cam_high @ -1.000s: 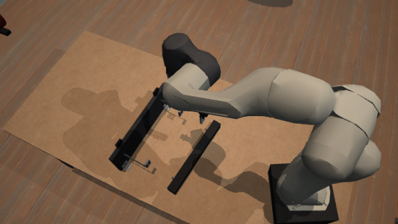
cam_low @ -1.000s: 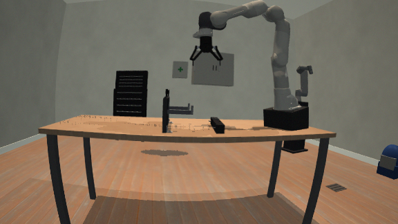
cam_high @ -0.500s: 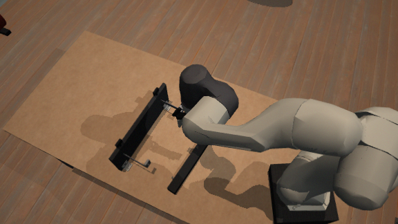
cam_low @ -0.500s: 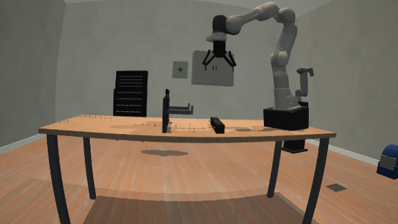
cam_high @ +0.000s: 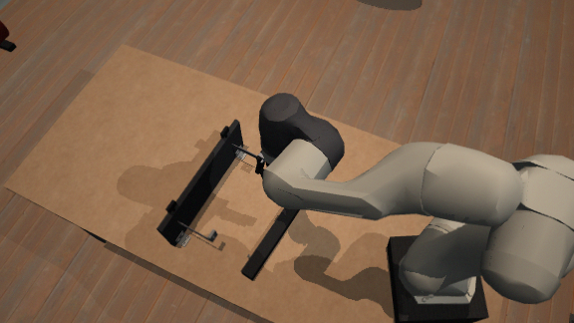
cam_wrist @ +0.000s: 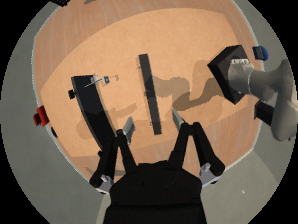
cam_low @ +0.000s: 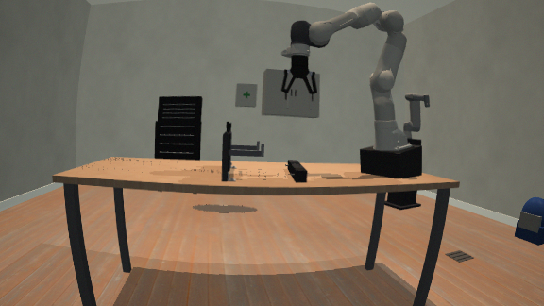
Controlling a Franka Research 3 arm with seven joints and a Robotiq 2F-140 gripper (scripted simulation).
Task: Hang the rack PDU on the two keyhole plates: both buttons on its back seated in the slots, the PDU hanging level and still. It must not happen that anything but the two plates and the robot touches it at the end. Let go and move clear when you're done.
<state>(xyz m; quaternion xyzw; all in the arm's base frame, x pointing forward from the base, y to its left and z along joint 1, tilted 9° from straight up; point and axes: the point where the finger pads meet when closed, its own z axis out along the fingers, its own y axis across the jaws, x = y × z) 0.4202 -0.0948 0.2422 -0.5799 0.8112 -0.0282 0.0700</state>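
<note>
The rack PDU lies 20 mm ahead of my hand and 290 mm below it. Also, from my hand: black upright board 290 mm ahead, 60 mm to the right, 230 mm below.
</note>
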